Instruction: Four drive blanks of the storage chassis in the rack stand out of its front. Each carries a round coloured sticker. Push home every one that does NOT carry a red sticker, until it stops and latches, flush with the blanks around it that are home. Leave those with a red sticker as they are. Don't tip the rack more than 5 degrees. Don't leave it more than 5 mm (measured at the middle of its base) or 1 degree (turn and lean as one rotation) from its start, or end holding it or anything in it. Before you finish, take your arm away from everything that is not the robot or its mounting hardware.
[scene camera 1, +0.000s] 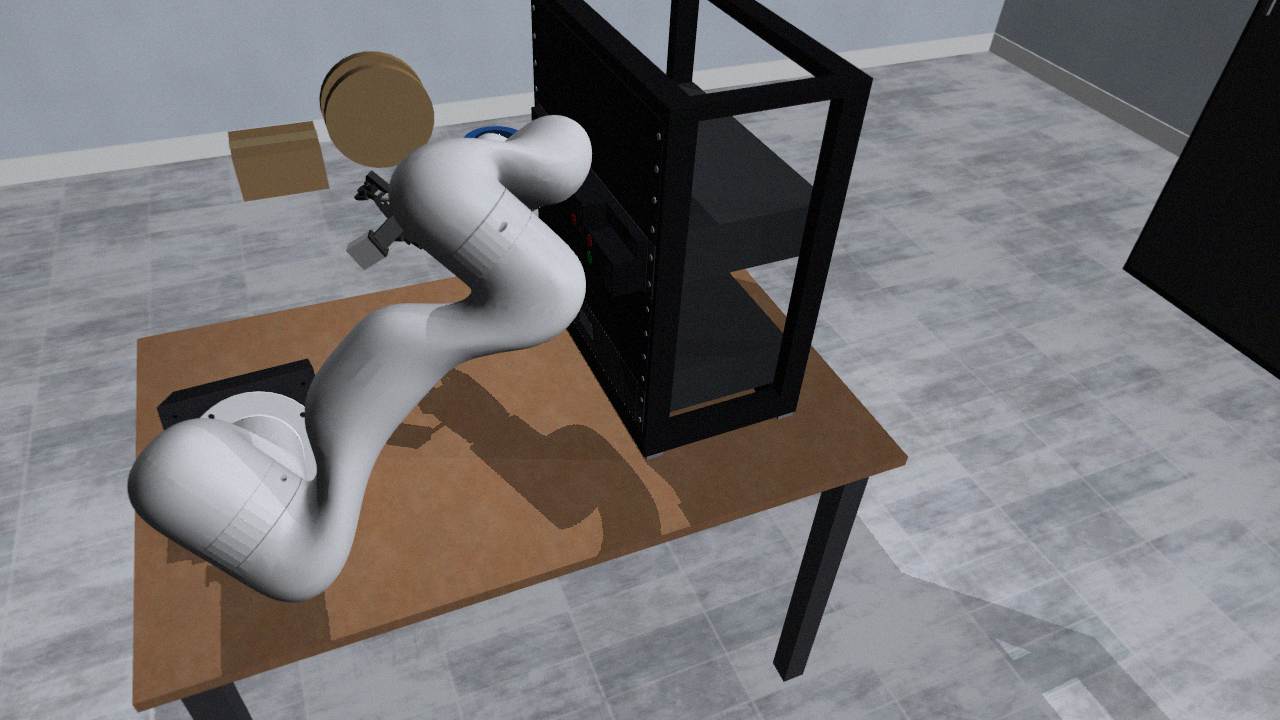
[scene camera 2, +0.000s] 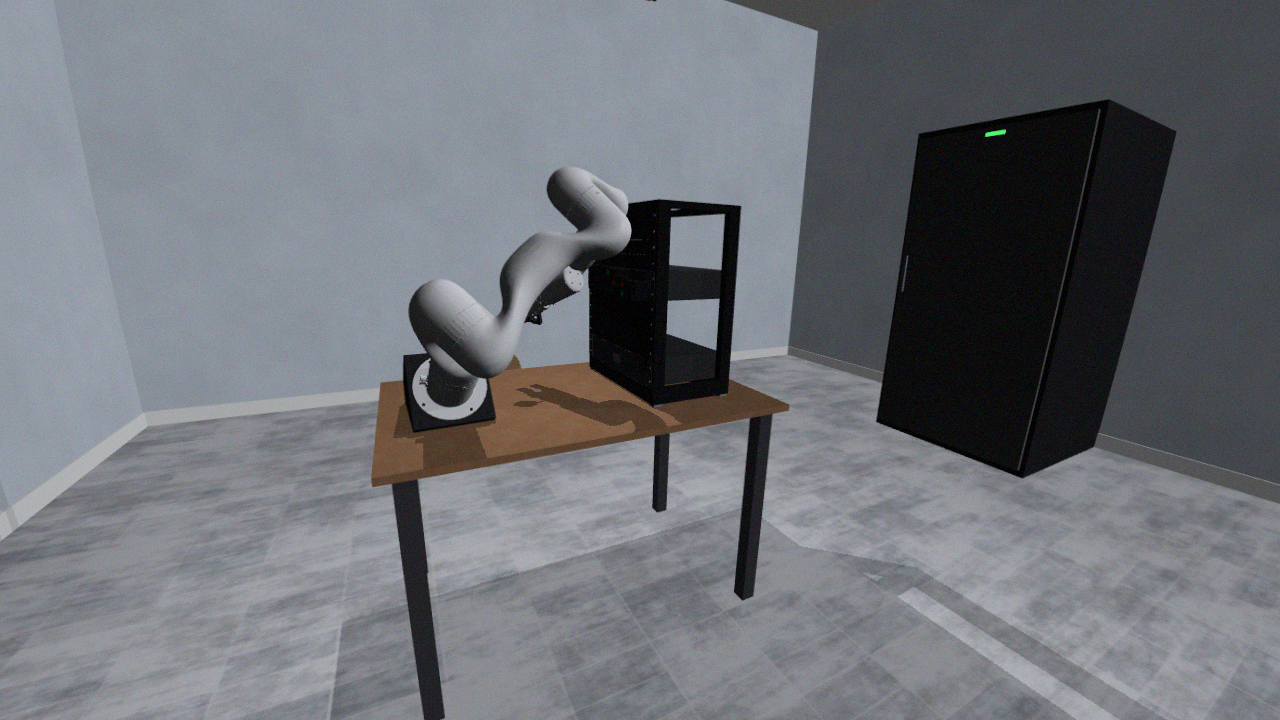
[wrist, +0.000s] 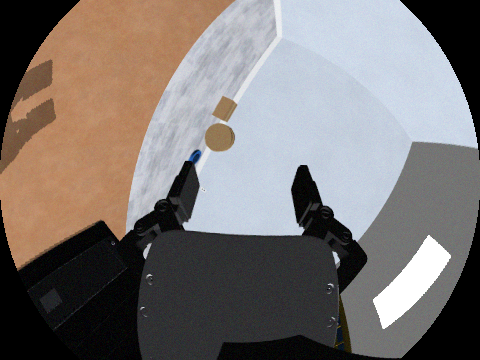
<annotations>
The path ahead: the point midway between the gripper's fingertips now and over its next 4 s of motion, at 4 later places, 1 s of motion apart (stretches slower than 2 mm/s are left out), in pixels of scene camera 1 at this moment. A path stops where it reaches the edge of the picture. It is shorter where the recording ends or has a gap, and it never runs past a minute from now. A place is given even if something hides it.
My gripper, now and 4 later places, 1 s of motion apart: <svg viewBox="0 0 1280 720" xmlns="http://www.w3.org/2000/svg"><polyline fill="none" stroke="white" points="378,213 379,225 396,268 437,292 460,275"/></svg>
</annotations>
